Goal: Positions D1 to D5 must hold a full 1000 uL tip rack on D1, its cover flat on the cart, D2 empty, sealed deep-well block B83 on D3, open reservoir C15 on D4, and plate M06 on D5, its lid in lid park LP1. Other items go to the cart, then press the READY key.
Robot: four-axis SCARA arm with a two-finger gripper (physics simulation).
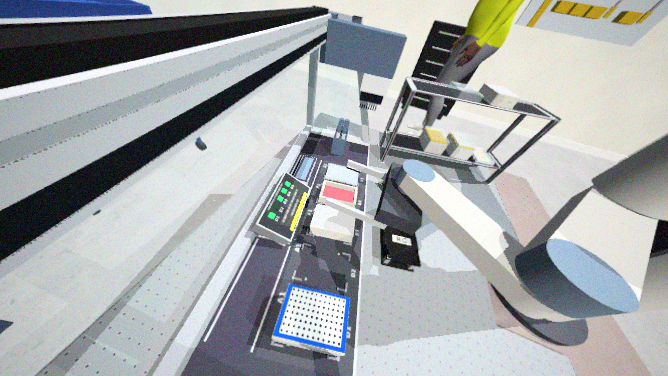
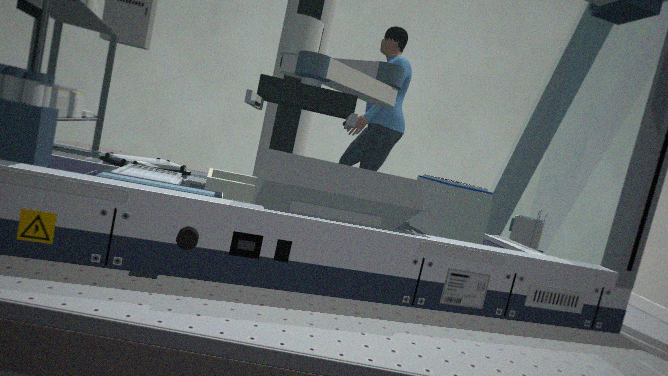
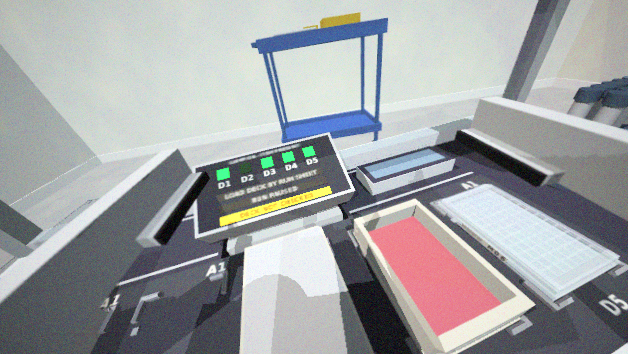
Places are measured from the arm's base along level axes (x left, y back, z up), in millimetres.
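Pixels of known places: gripper, fingertip midpoint: (image 1: 338, 179) (image 2: 301, 108) (image 3: 329, 140).
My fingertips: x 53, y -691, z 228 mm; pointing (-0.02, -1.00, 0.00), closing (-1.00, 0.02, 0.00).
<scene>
For each thing: its top centre in the pictures, then the offset to it from my fingertips. "pt": a spot on its surface instead.
- blue-rimmed tip rack at its top centre: (image 2: 454, 181) (image 1: 315, 314) dx +287, dy +67, dz -61 mm
- white block at its top centre: (image 3: 293, 294) (image 1: 334, 218) dx +43, dy +25, dz -111 mm
- cream reservoir with red liquid, top centre: (image 3: 424, 252) (image 2: 235, 177) (image 1: 339, 191) dx -78, dy +1, dz -127 mm
- Clear plate M06 at its top centre: (image 3: 515, 222) (image 1: 343, 172) dx -201, dy -22, dz -144 mm
- sloped panel at a spot on its surface: (image 3: 270, 186) (image 1: 291, 205) pt dx +70, dy -104, dz -97 mm
- black item labelled RG at its top centre: (image 1: 402, 239) dx -14, dy +246, dz -159 mm
- metal shelf frame at a spot on its surface: (image 1: 522, 151) pt dx -589, dy +667, dz -10 mm
My gripper (image 1: 336, 183) (image 2: 303, 110) (image 3: 329, 140) is open and empty, above the D3 to D5 side of the deck. A blue-rimmed tip rack (image 1: 314, 317) is on D1, full as far as I see. D2 (image 1: 324, 267) holds no labware. A white block (image 1: 332, 223) (image 3: 295, 300) is on D3. A cream reservoir with red liquid (image 1: 339, 194) (image 3: 435, 275) stands open on D4. Clear plate M06 (image 1: 342, 174) (image 3: 530, 237) is on D5; whether a lid covers it is unclear. The sloped panel (image 1: 282, 207) (image 3: 270, 186) shows green lights for D1, D3, D4 and D5, and a yellow bar.
A tray with a light-blue inside (image 1: 305, 167) (image 3: 410, 165) is behind D5. A black item labelled RG (image 1: 400, 246) lies beside the deck. A metal shelf frame (image 1: 522, 151) with boxes and a person (image 1: 450, 67) are beyond. A blue cart (image 3: 325, 38) stands behind the panel.
</scene>
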